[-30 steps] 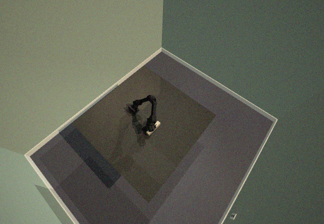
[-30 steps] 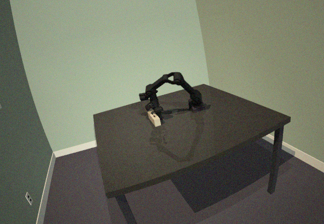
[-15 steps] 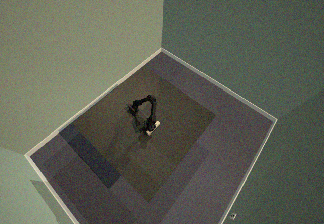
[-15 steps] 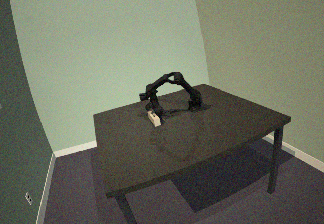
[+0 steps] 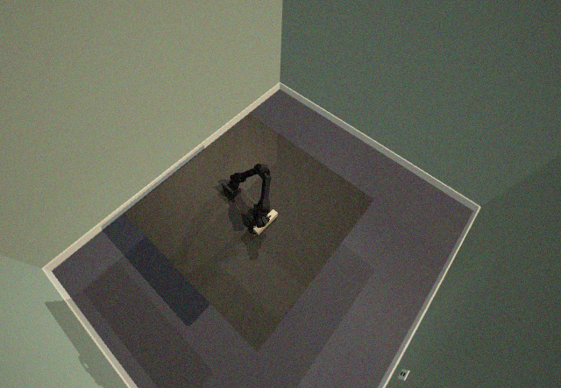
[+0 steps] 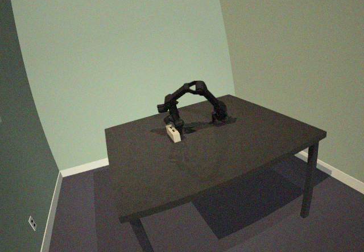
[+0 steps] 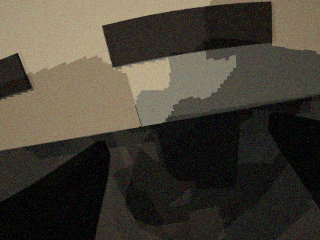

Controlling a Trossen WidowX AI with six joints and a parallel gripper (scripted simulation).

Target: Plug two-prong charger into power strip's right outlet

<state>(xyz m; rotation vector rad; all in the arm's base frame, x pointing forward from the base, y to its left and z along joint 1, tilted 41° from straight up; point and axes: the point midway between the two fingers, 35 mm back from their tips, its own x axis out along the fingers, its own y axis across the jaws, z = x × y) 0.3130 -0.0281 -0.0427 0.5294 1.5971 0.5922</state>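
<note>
My gripper tip is 20 mm short of the dark two-prong charger and 10 mm below it.
</note>
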